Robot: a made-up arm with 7 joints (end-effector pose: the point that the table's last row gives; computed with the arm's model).
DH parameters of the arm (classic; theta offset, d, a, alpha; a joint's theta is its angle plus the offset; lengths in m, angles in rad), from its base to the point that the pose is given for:
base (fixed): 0 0 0 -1.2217
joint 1: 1.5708 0 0 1.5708
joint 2: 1.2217 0 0 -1.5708
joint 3: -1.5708 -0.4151 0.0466 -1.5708
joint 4: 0 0 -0.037 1.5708
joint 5: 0 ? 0 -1.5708
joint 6: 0 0 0 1.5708
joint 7: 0 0 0 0
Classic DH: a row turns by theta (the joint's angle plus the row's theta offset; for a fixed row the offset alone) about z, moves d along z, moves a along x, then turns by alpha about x.
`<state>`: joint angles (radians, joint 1 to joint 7).
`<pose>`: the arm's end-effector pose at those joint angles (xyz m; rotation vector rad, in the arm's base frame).
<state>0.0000 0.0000 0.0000 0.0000 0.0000 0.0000 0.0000</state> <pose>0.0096 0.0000 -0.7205 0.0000 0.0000 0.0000</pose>
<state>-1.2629 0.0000 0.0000 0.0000 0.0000 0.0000 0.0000</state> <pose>0.6481 -0.1645 -0.2685 0.0000 -1.1867 -0.4320</pose>
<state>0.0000 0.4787 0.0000 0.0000 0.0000 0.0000 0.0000</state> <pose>0.0096 0.3319 -0.6395 0.4787 0.0000 0.0000</pose>
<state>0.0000 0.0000 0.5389 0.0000 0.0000 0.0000 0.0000</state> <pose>0.0082 0.0049 -0.7205 0.0000 0.0000 0.5389</pose>
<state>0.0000 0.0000 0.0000 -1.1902 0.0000 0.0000 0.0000</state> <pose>0.3164 0.0000 -0.5629 0.0000 -1.1902 0.0000</pose>
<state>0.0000 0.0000 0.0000 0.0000 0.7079 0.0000 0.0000</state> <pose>0.0096 0.0000 -0.7205 0.0000 0.0000 0.7079</pose>
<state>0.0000 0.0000 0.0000 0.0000 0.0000 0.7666 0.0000</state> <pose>0.0096 0.0000 -0.7205 0.0000 0.7666 0.0000</pose>
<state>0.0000 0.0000 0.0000 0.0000 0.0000 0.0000 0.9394</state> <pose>0.0096 0.0000 -0.7205 0.0000 0.0000 0.9394</pose>
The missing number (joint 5, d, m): -0.3054
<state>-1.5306 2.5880 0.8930 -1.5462 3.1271 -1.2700 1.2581</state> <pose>-0.4901 0.0978 0.2910 2.1731 0.1227 1.1457</pose>
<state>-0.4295 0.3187 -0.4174 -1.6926 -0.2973 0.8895 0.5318</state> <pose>0.4652 -0.0653 -0.2771 0.1591 -1.2537 -0.2137</pose>
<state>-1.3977 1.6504 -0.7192 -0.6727 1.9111 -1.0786 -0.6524</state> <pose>0.3346 0.5446 0.3050 -1.3331 2.6266 -0.8168</pose>
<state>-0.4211 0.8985 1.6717 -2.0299 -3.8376 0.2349 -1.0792</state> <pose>0.0066 0.4555 0.0618 -0.1373 2.8190 -0.1034</pose>
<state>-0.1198 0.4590 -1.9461 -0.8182 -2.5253 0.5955 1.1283</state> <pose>-0.0086 0.0867 -0.6897 -0.0824 1.2886 2.7523</pose>
